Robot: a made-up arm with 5 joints. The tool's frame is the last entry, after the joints. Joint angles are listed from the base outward. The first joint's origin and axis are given. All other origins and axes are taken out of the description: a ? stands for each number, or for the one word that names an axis. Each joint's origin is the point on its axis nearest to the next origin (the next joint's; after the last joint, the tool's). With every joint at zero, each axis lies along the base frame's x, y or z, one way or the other. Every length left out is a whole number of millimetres.
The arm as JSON. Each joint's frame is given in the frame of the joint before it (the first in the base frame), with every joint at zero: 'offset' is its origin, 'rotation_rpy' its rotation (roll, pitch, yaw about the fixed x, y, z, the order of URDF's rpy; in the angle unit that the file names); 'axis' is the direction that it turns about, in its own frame. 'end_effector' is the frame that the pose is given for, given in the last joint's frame.
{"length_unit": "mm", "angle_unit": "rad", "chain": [
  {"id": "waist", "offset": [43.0, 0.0, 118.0], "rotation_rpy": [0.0, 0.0, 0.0], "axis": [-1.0, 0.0, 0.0]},
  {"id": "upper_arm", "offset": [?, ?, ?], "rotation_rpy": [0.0, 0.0, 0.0], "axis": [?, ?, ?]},
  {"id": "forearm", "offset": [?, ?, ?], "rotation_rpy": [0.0, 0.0, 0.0], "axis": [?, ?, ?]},
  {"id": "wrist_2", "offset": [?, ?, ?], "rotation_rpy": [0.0, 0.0, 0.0], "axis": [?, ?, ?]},
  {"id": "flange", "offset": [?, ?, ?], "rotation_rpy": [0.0, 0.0, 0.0], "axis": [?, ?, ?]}
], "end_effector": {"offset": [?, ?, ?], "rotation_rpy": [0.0, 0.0, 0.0]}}
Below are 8 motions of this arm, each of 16 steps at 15 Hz.
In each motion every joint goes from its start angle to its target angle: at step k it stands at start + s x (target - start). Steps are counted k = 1, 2, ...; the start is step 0. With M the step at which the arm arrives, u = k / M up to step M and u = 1 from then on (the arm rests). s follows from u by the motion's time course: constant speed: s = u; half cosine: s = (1 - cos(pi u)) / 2; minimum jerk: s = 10 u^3 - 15 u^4 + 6 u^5.
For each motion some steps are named. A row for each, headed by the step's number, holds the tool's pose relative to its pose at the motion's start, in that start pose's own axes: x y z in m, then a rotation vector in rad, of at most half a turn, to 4 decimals.
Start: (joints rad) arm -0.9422 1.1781 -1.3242 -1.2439 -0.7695
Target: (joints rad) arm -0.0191 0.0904 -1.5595 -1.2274 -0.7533
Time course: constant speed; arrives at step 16
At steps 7, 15, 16:
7: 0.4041 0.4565 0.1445 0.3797 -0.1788 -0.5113
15: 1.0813 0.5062 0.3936 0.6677 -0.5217 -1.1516
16: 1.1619 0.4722 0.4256 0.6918 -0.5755 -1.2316

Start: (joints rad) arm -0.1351 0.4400 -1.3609 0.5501 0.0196
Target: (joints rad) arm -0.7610 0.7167 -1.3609 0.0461 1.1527
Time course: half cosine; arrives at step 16
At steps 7, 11, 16:
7: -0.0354 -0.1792 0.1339 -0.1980 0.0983 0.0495
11: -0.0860 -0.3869 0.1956 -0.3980 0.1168 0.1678
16: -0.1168 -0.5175 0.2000 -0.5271 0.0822 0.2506

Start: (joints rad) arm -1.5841 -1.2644 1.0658 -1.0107 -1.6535
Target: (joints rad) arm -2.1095 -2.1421 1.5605 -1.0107 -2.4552
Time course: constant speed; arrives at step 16
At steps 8, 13, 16:
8: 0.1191 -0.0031 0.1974 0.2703 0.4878 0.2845
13: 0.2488 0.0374 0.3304 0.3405 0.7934 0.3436
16: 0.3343 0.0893 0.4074 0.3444 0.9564 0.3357

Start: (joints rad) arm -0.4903 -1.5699 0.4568 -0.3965 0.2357
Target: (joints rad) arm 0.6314 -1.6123 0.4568 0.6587 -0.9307
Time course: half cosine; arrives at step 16
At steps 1, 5, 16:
1: -0.0096 -0.0066 -0.0041 0.0074 -0.0077 0.0076
5: -0.2072 -0.1830 -0.0796 0.1959 -0.1546 0.2044
16: -0.5223 -1.1705 -0.1010 1.1879 -0.1356 1.2027

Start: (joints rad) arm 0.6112 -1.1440 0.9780 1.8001 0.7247
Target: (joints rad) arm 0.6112 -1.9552 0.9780 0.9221 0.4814
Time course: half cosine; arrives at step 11
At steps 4, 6, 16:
4: -0.0633 -0.0893 -0.0006 0.2667 0.1079 0.0632
6: -0.1234 -0.1761 -0.0318 0.5223 0.1834 0.1514
16: -0.2094 -0.2926 -0.1420 0.8963 0.2474 0.3427

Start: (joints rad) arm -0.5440 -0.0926 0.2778 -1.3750 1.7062
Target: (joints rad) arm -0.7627 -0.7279 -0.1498 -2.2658 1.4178
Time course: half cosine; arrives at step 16
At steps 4, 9, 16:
4: 0.0403 -0.0283 0.0043 0.0200 0.0235 0.0421
9: 0.1555 -0.1589 0.0303 0.1603 0.1192 0.1575
16: 0.2303 -0.3285 0.0497 0.3828 0.1912 0.2501

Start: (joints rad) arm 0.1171 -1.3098 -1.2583 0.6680 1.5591
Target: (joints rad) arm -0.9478 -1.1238 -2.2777 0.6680 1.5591
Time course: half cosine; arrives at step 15
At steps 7, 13, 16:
7: 0.2768 -0.2180 -0.1588 -0.2135 -0.2181 0.4645
13: 0.6926 -0.3164 -0.4356 -0.2259 -0.5871 0.9298
16: 0.7292 -0.3130 -0.4636 -0.2152 -0.6220 0.9631

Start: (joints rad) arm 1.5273 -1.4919 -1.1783 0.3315 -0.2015
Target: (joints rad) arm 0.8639 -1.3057 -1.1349 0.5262 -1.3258
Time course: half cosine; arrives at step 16
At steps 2, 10, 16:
2: 0.0123 0.0119 0.0221 0.0453 0.0172 -0.0082
10: 0.3347 0.1507 0.3797 0.8317 0.2301 -0.2723
16: 0.5462 0.1586 0.5093 1.1984 0.2540 -0.4693

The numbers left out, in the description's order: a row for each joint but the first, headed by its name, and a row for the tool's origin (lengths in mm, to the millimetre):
upper_arm: xyz 0.0 454.0 -115.0, axis 0.0 1.0 0.0
forearm: xyz -458.0 0.0 -109.0, axis 1.0 0.0 0.0
wrist_2: xyz 0.0 339.0 -193.0, axis 0.0 -1.0 0.0
flange: xyz -318.0 0.0 78.0, axis -1.0 0.0 0.0
tool: xyz 0.0 89.0 -104.0

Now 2 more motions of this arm.
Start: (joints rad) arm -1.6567 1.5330 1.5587 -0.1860 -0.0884
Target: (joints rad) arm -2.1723 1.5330 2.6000 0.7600 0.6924
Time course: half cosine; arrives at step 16
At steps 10, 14, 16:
10: -0.1447 0.1293 0.3247 0.1657 -0.2322 -0.2665
14: -0.1072 0.1714 0.4925 0.1681 -0.2091 -0.5639
16: -0.0976 0.1750 0.5166 0.1638 -0.1977 -0.6110

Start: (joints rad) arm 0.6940 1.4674 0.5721 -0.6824 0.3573
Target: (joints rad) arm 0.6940 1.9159 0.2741 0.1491 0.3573
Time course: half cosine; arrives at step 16
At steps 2, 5, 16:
2: -0.0013 0.0075 -0.0019 -0.0033 -0.0112 -0.0193
5: -0.0063 0.0411 -0.0116 -0.0265 -0.0651 -0.1090
16: -0.0231 0.1188 -0.0535 -0.2339 -0.2974 -0.3837

